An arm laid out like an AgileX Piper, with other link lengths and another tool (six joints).
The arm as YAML. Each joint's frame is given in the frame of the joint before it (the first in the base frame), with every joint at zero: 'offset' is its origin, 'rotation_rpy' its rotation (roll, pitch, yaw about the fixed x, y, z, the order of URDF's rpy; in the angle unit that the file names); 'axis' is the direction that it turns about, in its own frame. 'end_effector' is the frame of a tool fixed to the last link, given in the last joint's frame.
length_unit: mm
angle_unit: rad
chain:
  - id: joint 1
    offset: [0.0, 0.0, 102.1]
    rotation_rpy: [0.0, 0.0, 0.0]
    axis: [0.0, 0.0, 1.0]
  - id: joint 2
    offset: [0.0, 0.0, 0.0]
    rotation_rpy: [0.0, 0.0, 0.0]
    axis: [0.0, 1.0, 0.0]
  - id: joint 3
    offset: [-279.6, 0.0, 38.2]
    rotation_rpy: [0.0, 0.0, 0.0]
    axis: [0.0, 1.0, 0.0]
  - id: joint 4
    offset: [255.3, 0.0, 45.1]
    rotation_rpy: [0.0, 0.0, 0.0]
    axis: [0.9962, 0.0, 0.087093]
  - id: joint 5
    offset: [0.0, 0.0, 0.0]
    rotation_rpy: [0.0, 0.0, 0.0]
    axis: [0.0, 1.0, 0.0]
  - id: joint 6
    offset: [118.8, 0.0, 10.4]
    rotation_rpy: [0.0, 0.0, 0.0]
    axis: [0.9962, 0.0, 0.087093]
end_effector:
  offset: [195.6, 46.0, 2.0]
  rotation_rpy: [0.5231, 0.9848, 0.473]
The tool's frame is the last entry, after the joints.
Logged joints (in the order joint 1, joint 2, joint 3, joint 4, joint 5, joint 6), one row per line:
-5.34 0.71 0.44 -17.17 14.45 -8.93
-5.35 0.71 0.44 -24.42 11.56 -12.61
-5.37 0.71 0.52 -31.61 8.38 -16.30
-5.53 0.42 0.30 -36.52 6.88 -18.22
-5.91 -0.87 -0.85 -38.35 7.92 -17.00
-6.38 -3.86 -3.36 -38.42 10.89 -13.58
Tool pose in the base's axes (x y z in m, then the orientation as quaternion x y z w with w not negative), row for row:
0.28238 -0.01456 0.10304 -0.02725 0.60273 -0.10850 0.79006
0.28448 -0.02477 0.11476 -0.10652 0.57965 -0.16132 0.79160
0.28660 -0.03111 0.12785 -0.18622 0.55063 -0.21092 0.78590
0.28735 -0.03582 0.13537 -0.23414 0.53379 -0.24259 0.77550
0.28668 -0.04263 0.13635 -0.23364 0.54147 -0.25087 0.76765
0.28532 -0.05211 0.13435 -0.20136 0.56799 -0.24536 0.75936
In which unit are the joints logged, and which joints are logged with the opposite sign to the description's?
The joints are logged in degrees. Opposite sign: joint 2.
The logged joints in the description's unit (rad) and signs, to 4 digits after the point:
-0.0932 -0.0124 0.0077 -0.2997 0.2522 -0.1559
-0.0934 -0.0124 0.0077 -0.4262 0.2018 -0.2201
-0.0937 -0.0124 0.0091 -0.5517 0.1463 -0.2845
-0.0965 -0.0073 0.0052 -0.6374 0.1201 -0.3180
-0.1031 0.0152 -0.0148 -0.6693 0.1382 -0.2967
-0.1114 0.0674 -0.0586 -0.6706 0.1901 -0.2370

